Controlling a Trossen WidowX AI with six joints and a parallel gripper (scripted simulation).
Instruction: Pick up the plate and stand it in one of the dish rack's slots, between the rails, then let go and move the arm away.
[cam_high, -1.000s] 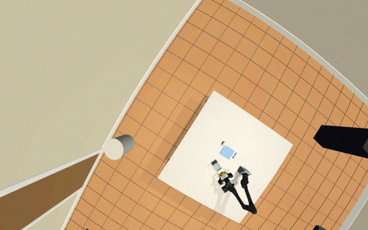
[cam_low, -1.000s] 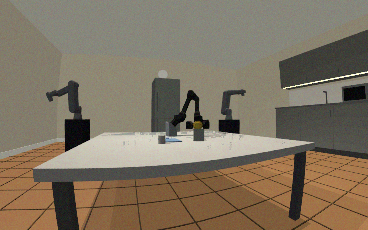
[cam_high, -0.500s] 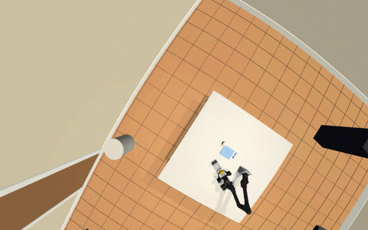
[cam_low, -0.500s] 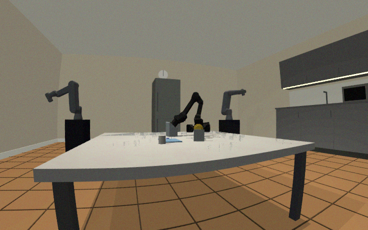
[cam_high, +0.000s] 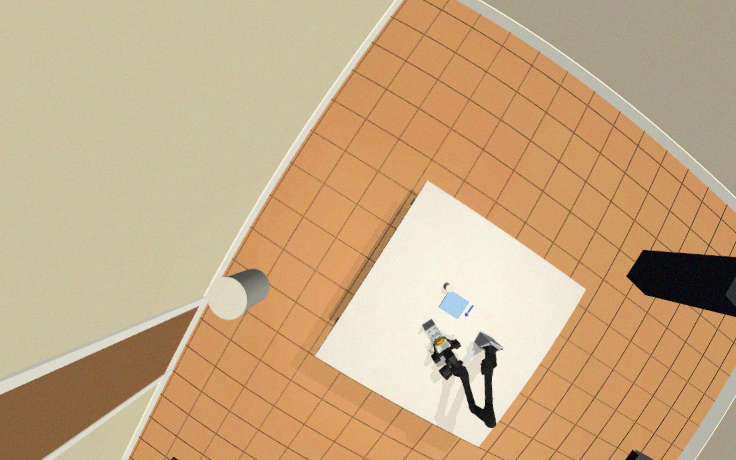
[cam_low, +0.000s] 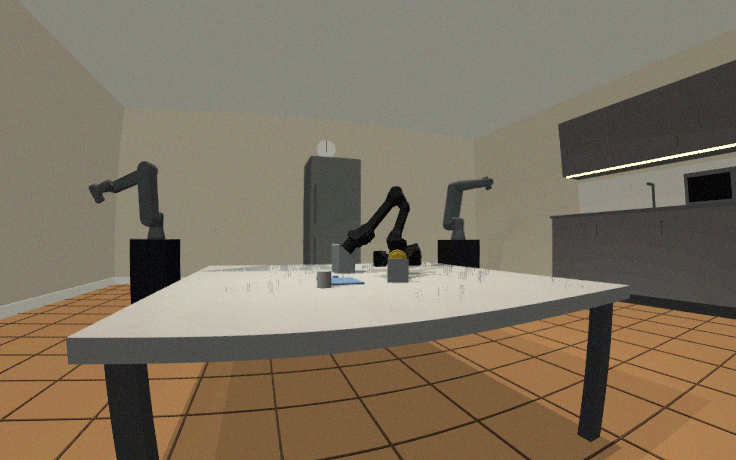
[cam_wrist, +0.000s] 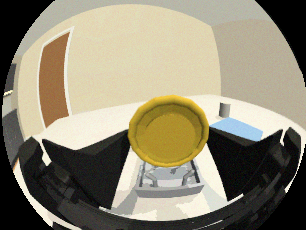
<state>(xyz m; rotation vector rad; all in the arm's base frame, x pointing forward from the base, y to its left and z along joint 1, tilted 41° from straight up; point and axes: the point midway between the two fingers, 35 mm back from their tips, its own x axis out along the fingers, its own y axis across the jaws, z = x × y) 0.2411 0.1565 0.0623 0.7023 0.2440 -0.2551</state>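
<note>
Right now my gripper tip is 50 mm above the grey dish rack, 30 mm short of it and 10 mm to the left of it. Also, from my gripper tip: light blue mat: 220 mm to the right, 70 mm below, 30 mm ahead; yellow plate: 10 mm behind.
</note>
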